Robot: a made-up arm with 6 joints. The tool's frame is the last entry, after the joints.
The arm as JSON. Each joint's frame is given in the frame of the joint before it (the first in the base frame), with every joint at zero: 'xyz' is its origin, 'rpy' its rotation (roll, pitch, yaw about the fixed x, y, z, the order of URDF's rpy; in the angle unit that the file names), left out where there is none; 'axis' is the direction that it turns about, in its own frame. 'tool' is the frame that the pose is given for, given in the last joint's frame.
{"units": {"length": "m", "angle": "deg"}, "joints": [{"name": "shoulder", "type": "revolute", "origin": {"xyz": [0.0, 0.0, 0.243]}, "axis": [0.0, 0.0, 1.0]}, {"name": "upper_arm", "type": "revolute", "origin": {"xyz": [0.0, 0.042, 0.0]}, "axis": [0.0, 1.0, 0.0]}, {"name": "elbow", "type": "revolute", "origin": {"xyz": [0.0, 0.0, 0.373]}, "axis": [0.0, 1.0, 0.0]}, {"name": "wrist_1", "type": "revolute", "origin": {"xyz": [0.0, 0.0, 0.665]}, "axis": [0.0, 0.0, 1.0]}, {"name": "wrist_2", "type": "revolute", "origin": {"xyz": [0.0, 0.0, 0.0]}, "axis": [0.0, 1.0, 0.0]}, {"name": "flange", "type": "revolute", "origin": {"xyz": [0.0, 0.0, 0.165]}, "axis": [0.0, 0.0, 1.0]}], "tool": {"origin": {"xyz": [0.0, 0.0, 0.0]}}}
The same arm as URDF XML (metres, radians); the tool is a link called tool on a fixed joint. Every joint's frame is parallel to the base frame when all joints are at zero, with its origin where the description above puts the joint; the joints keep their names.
<robot name="arm">
<joint name="shoulder" type="continuous"><parent link="base_link"/><child link="link1"/><origin xyz="0.0000 0.0000 0.2430"/><axis xyz="0 0 1"/></joint>
<joint name="upper_arm" type="continuous"><parent link="link1"/><child link="link2"/><origin xyz="0.0000 0.0420 0.0000"/><axis xyz="0 1 0"/></joint>
<joint name="elbow" type="continuous"><parent link="link2"/><child link="link3"/><origin xyz="0.0000 0.0000 0.3730"/><axis xyz="0 1 0"/></joint>
<joint name="wrist_1" type="continuous"><parent link="link3"/><child link="link4"/><origin xyz="0.0000 0.0000 0.6650"/><axis xyz="0 0 1"/></joint>
<joint name="wrist_2" type="continuous"><parent link="link4"/><child link="link5"/><origin xyz="0.0000 0.0000 0.0000"/><axis xyz="0 1 0"/></joint>
<joint name="flange" type="continuous"><parent link="link5"/><child link="link6"/><origin xyz="0.0000 0.0000 0.1650"/><axis xyz="0 0 1"/></joint>
<joint name="tool_joint" type="fixed"><parent link="link6"/><child link="tool"/><origin xyz="0.0000 0.0000 0.0000"/></joint>
<link name="base_link"/>
<link name="link1"/>
<link name="link2"/>
<link name="link3"/>
<link name="link4"/>
<link name="link5"/>
<link name="link6"/>
<link name="tool"/>
</robot>

